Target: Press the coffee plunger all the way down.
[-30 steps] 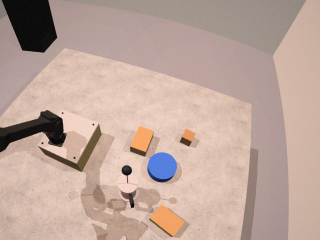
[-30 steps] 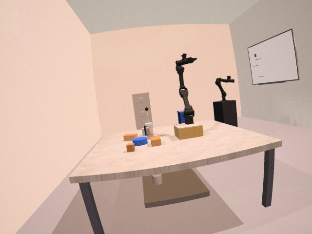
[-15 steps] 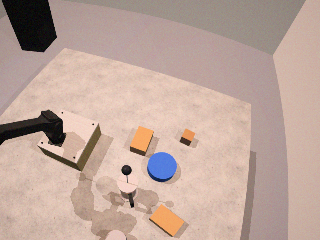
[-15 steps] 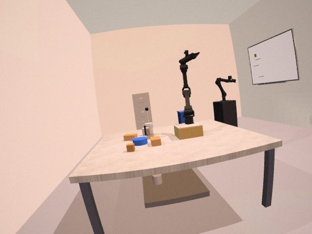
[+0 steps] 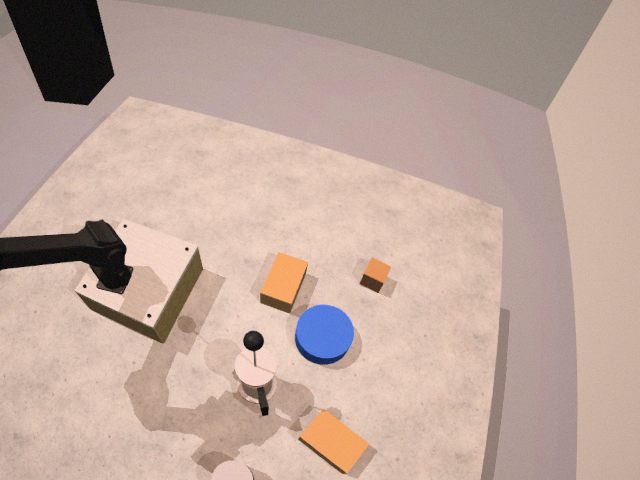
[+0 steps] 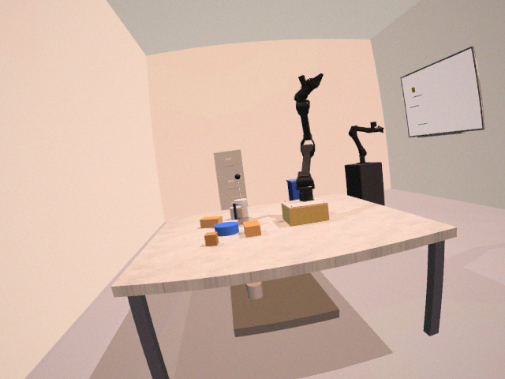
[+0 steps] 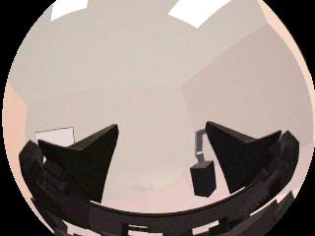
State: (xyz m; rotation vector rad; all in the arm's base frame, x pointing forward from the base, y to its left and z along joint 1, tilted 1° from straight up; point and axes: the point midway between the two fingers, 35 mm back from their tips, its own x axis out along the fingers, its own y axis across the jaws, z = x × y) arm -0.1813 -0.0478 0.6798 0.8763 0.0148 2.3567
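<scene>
The coffee press is 660 mm below my gripper tip, 550 mm ahead of it and 110 mm to the right of it. Round my gripper tip: orange cube: 760 mm below, 760 mm ahead, 200 mm to the left; then blue disc: 770 mm below, 660 mm ahead, 40 mm to the left.
</scene>
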